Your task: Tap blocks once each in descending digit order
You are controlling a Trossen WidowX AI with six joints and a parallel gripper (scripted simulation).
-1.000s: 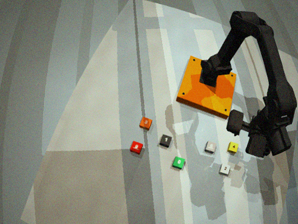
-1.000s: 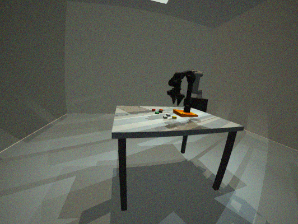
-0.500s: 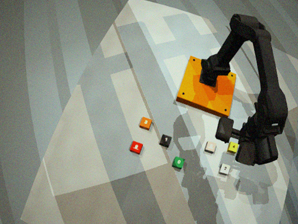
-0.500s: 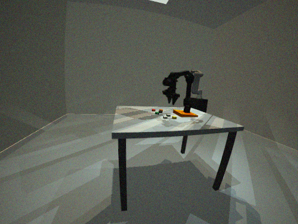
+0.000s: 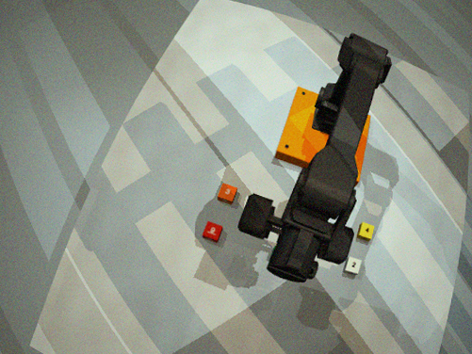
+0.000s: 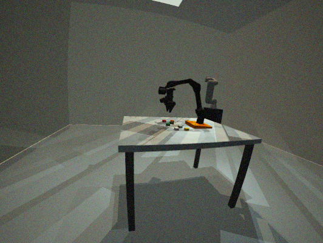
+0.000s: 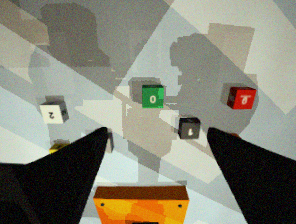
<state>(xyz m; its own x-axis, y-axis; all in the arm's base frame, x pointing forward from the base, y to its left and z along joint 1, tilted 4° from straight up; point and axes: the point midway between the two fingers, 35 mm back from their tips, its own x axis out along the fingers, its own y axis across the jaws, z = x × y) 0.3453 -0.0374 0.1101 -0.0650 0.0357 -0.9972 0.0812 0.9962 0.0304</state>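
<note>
Now: the red block 140 mm to the right of my gripper tip, 110 mm below it and 20 mm behind it. From my gripper tip the other things lie so: dark block: 110 mm below, 70 mm behind, 60 mm to the right; white block marked 2: 160 mm to the left, 110 mm below, 20 mm behind; green block: 110 mm below.
</note>
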